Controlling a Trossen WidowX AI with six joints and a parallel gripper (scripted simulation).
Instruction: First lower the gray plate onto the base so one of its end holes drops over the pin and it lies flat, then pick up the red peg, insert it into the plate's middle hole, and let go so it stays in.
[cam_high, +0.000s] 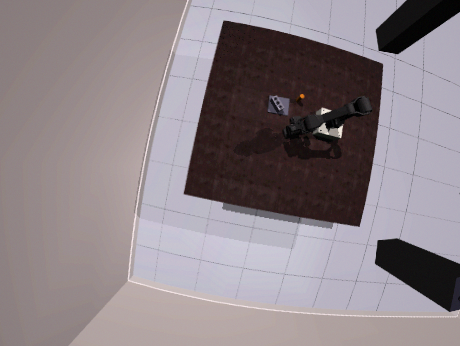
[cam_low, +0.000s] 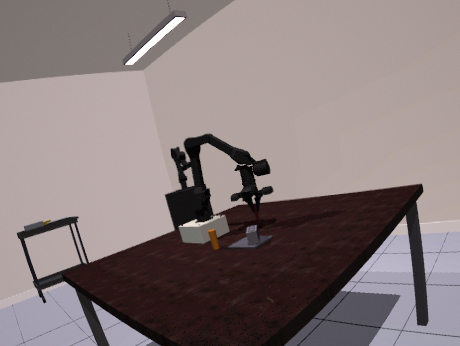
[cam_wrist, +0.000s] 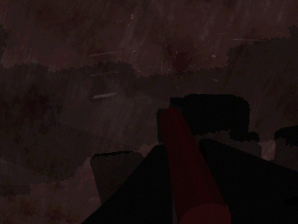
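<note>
My gripper tip is now 20 cm to the left of the gray plate, 9 cm short of it and 3 cm above it. From my gripper tip the other things lie so: red peg (right at my gripper tip); orange cylinder (25 cm to the right, 7 cm behind, 4 cm below); gray base (19 cm to the right, 8 cm ahead, 7 cm below).
</note>
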